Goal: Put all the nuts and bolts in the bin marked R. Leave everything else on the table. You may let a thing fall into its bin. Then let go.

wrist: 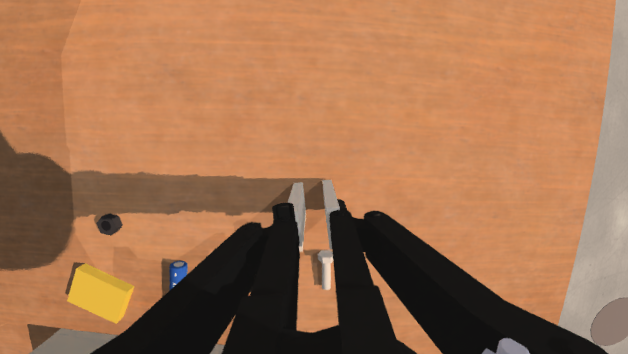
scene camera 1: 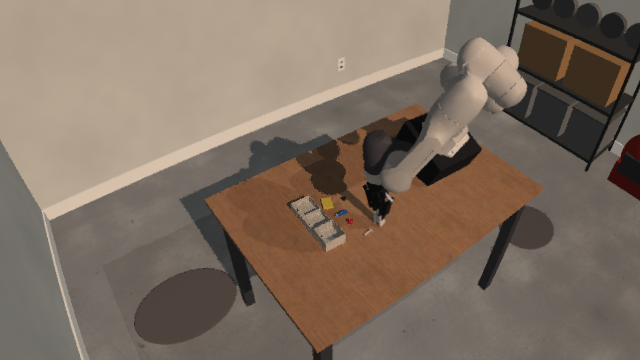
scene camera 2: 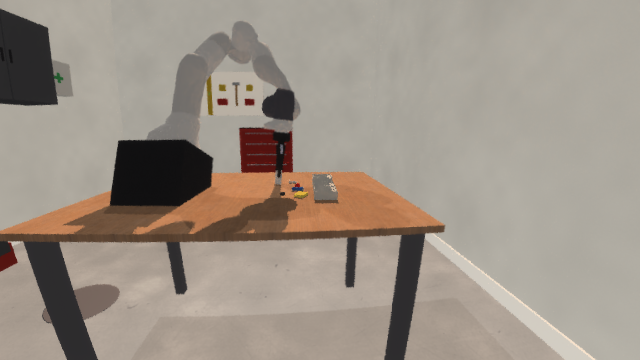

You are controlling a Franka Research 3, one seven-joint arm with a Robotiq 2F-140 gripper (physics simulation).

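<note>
A pale bolt (scene camera 1: 368, 232) (scene camera 2: 292, 182) (wrist: 326, 272) lies on the table. A black nut (scene camera 1: 343, 198) (scene camera 2: 282, 193) (wrist: 109, 224) lies near the yellow block. My gripper (scene camera 1: 379, 221) (scene camera 2: 278, 181) (wrist: 313, 196) is low over the table beside the bolt, its fingers drawn nearly together with a narrow gap and nothing between them. The bolt is apart from the fingertips, below them in the wrist view. A grey three-compartment bin tray (scene camera 1: 336, 244) (scene camera 2: 325, 191) (wrist: 75, 342) stands beyond the small items; its letters cannot be read.
A yellow block (scene camera 1: 327, 203) (scene camera 2: 300, 195) (wrist: 100, 294), a blue battery (scene camera 1: 341, 213) (scene camera 2: 298, 189) (wrist: 178, 274) and a red die (scene camera 1: 350, 221) (scene camera 2: 297, 185) lie between the tray and my gripper. The black robot base (scene camera 2: 150, 172) stands on the table.
</note>
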